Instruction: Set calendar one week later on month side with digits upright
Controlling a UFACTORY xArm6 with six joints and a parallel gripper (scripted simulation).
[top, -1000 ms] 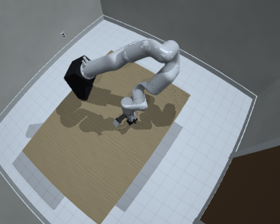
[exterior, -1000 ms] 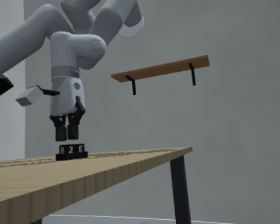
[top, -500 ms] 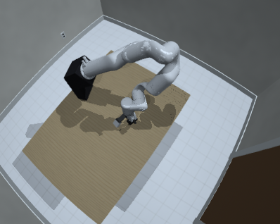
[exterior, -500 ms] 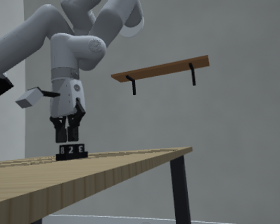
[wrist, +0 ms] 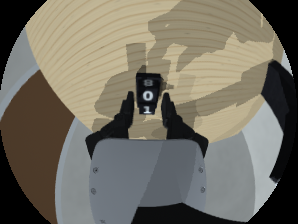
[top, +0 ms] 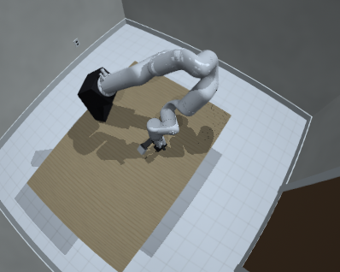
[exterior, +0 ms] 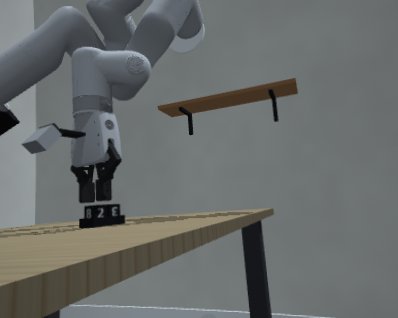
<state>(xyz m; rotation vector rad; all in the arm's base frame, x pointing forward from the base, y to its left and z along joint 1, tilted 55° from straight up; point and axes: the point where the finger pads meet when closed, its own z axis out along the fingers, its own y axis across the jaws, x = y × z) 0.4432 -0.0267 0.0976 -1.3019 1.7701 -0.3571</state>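
The black calendar tray lies 20 mm to the left of my hand and 60 mm below it. Also, from my hand: black cube 30 mm to the left, 40 mm below.
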